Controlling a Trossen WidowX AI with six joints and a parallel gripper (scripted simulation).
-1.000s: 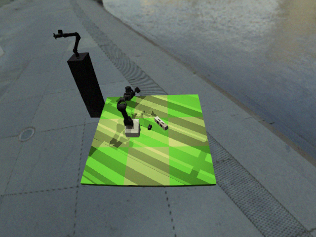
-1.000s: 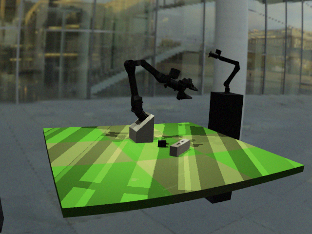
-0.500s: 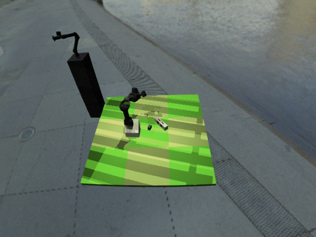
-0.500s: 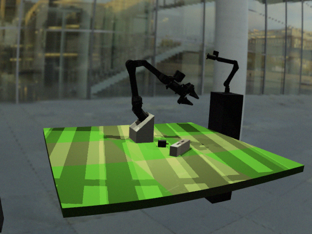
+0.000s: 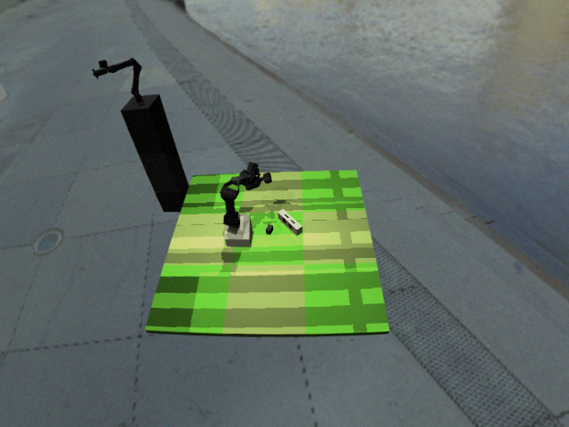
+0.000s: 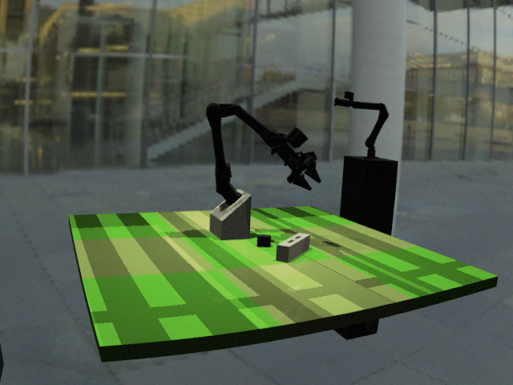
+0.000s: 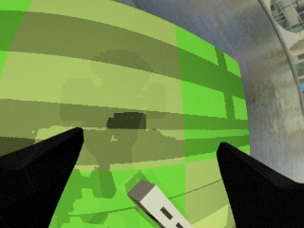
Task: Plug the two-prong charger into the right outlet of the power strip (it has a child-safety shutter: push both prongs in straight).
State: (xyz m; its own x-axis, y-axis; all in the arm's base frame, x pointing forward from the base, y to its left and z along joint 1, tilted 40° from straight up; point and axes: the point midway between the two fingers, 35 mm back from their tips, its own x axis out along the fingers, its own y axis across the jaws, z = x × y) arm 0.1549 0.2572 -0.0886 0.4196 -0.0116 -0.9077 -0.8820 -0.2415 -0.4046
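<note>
The two-prong charger is 4 cm ahead of my gripper tip, 21 cm to the right of it and 20 cm below it.
</note>
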